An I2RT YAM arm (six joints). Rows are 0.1 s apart.
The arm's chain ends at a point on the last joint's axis. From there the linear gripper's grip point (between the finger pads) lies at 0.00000 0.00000 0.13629 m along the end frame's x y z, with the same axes.
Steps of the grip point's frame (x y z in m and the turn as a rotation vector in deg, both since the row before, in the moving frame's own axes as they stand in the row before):
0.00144 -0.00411 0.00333 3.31 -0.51 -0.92
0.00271 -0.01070 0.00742 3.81 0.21 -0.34
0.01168 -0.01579 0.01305 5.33 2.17 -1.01
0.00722 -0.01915 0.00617 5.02 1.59 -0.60
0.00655 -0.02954 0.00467 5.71 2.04 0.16
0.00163 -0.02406 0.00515 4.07 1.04 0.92
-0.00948 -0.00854 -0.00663 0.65 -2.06 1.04
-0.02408 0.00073 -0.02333 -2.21 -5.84 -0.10
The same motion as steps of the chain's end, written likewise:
0.00272 0.00375 0.00356 3.31 -0.51 -0.92
0.00224 -0.00164 0.00772 3.81 0.21 -0.34
0.00664 -0.00309 0.01374 5.33 2.17 -1.01
0.00351 -0.00721 0.00675 5.02 1.59 -0.60
0.00169 -0.01599 0.00543 5.71 2.04 0.16
-0.00092 -0.01441 0.00552 4.07 1.04 0.92
-0.00460 -0.00695 -0.00653 0.65 -2.06 1.04
-0.01022 -0.00453 -0.02252 -2.21 -5.84 -0.10

